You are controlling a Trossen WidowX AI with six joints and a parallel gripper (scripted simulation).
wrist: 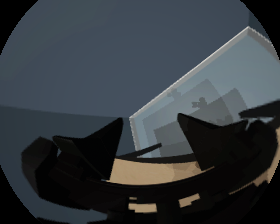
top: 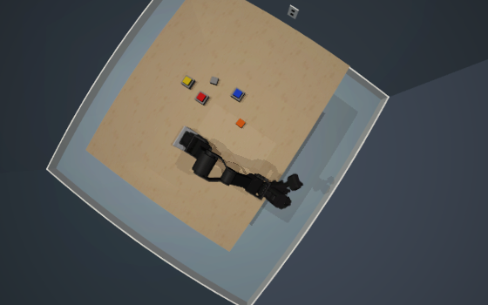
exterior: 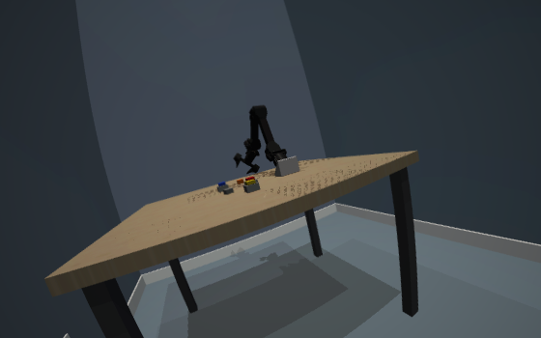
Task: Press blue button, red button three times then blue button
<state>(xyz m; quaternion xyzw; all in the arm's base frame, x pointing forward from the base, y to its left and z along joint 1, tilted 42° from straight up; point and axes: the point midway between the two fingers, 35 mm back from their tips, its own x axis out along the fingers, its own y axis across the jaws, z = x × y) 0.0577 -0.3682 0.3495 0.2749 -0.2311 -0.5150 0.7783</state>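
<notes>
Right now my gripper tip is 450 mm to the right of the blue button, 230 mm short of it and 10 mm above it. Also, from my gripper tip: orange block (370 mm to the left, 120 mm ahead, 30 mm below); red button (590 mm to the left, 130 mm ahead, 10 mm below); grey block (580 mm to the left, 230 mm ahead, 30 mm below).
</notes>
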